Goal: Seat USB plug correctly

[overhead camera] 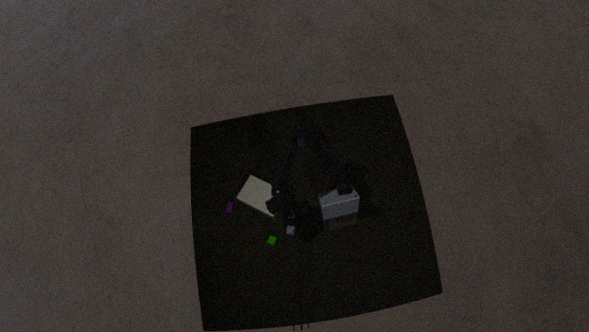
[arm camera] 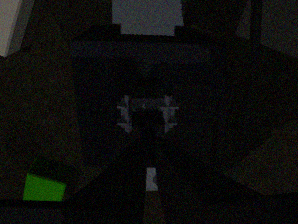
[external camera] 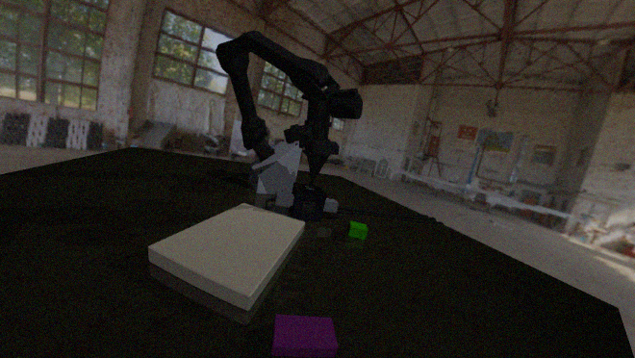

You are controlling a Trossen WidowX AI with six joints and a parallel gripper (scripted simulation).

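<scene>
Right now the USB plug is 10 mm below my gripper tip. Also, from my gripper tip: green cube: 100 mm ahead, 100 mm to the left, 90 mm below; then USB socket: 30 mm below; then flat slab: 160 mm ahead, 160 mm to the right, 90 mm below.
</scene>
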